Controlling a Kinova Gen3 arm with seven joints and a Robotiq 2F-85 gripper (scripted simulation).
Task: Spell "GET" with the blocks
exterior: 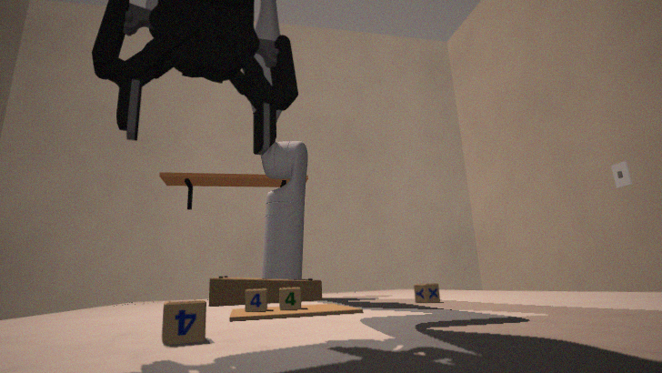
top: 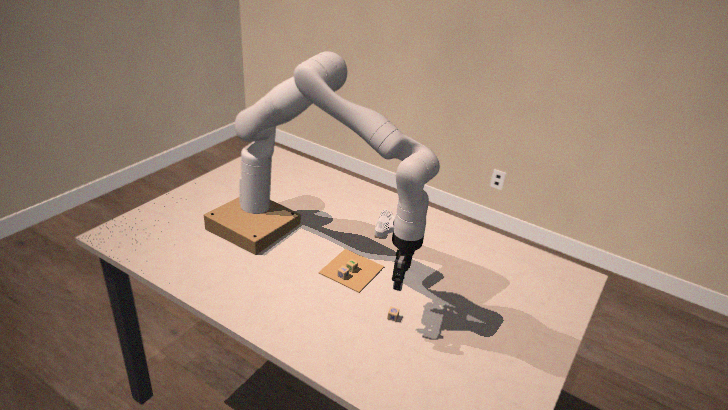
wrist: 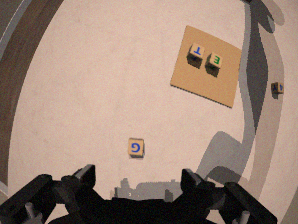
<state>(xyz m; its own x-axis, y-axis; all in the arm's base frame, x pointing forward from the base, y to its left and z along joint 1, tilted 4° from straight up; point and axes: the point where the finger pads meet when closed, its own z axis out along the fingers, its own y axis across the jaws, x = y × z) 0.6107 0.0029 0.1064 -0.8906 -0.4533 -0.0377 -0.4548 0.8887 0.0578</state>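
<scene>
My gripper is now 130 mm above the letter block and 10 mm to the left of it. From my hand the other things lie so: mat (210 mm behind, 140 mm below, 40 mm to the left).
</scene>
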